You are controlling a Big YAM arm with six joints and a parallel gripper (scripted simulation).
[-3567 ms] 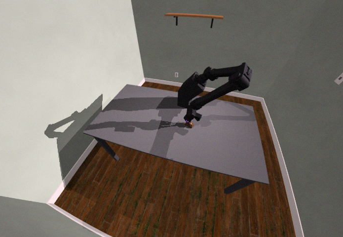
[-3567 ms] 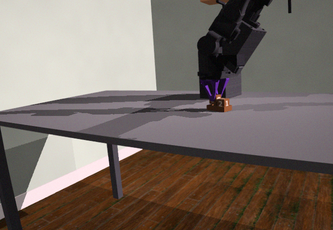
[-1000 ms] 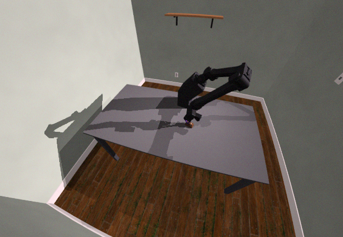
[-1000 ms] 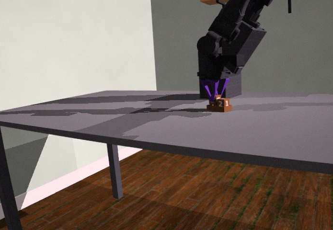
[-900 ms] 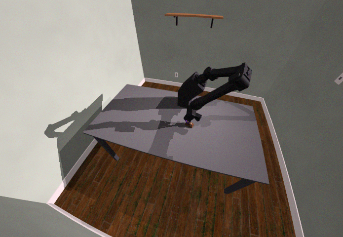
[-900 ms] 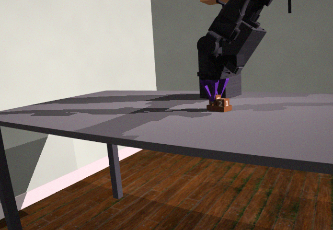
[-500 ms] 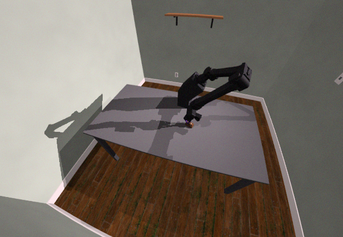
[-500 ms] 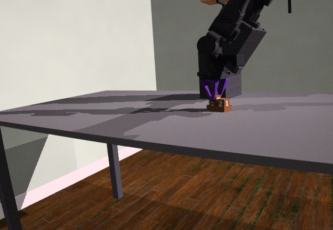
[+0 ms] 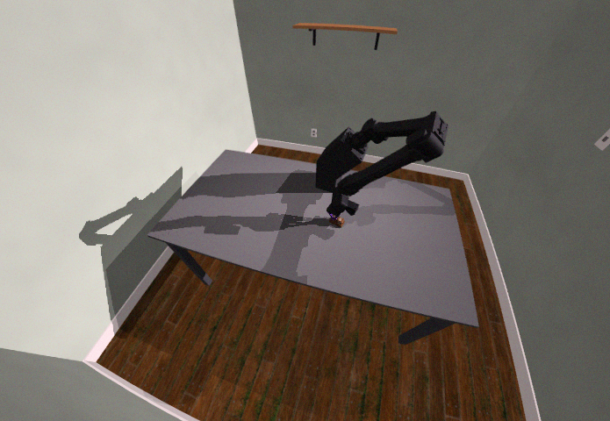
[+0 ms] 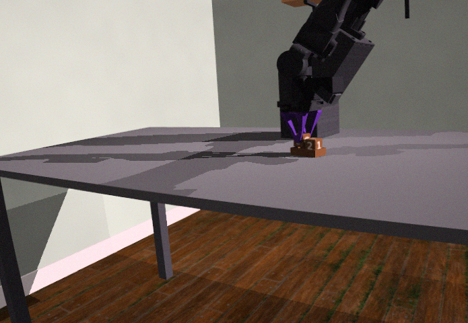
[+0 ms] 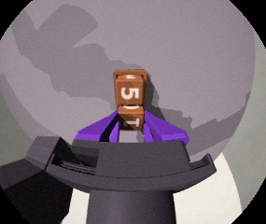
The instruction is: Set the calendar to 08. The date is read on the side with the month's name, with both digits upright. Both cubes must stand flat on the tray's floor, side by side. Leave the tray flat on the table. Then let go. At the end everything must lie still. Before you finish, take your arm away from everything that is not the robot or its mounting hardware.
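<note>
The brown digit cube lies right at my hand. Round my hand: brown calendar tray 3 cm below, 2 cm to the left.
</note>
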